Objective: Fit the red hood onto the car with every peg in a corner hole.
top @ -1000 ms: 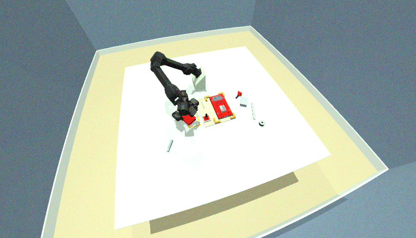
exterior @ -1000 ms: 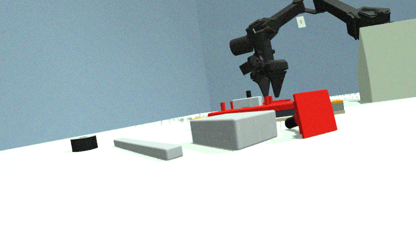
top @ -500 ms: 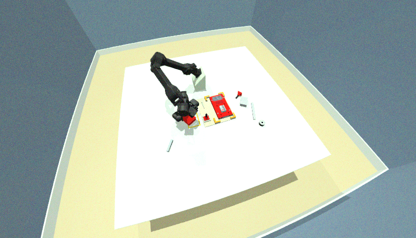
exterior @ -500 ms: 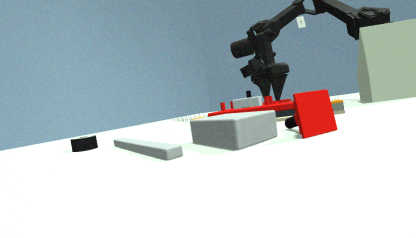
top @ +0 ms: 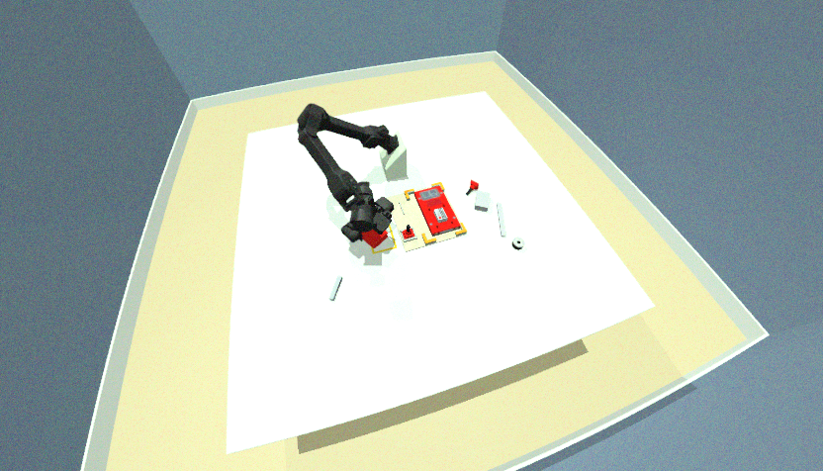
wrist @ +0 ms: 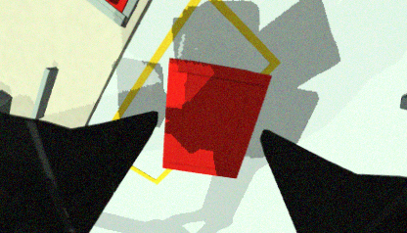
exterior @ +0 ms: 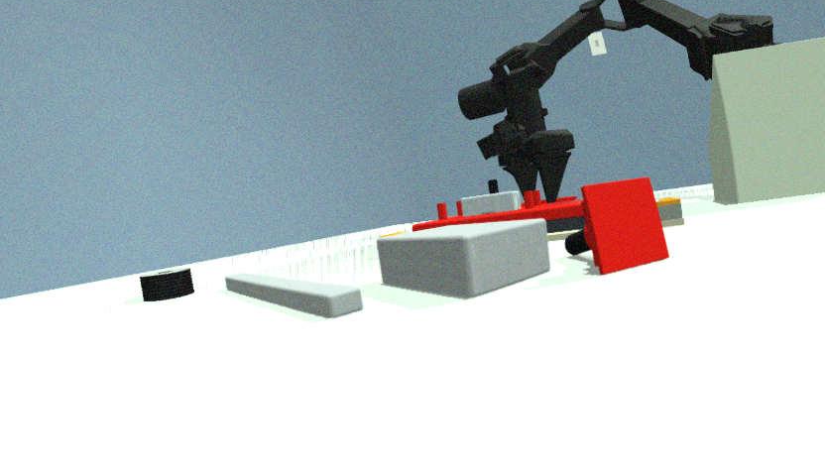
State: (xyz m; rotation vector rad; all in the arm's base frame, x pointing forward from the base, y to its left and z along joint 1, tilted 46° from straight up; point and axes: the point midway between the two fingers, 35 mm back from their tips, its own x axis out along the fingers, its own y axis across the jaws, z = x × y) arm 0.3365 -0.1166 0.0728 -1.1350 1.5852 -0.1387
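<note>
My gripper tip is now right at the red hood. Also, from my gripper tip: black wheel 490 mm to the left, 140 mm ahead, 10 mm below; then grey engine block 260 mm to the left, 20 mm behind, 10 mm above; then grey bar 480 mm to the left, 30 mm ahead, 10 mm below.
</note>
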